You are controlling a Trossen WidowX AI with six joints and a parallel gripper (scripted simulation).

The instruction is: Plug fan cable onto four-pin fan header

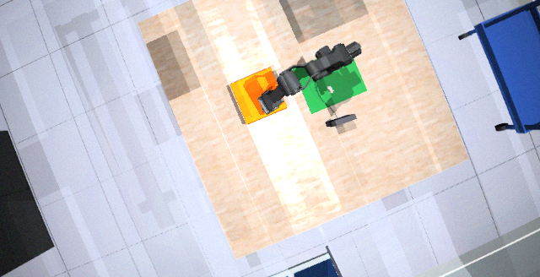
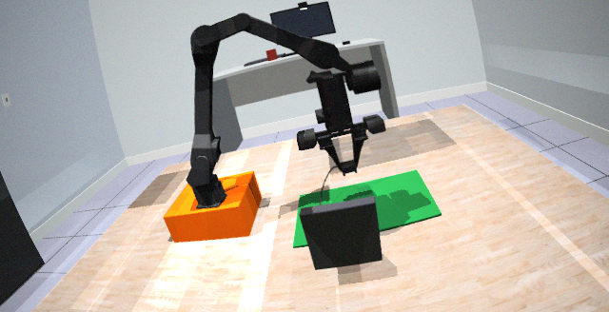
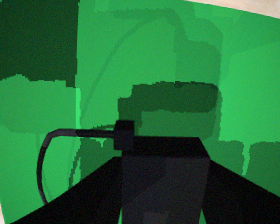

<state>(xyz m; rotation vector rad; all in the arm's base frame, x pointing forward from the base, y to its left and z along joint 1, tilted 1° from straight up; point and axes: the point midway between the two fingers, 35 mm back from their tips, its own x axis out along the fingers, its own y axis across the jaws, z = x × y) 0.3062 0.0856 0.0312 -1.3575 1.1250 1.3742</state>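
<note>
The green board lies 3 cm ahead of my gripper tip, 4 cm to the right of it and 9 cm below it. From my gripper tip the other things lie so: black plug 1 cm to the right, 1 cm above; then dark square fan 1 cm ahead, 24 cm to the right, 2 cm below.
</note>
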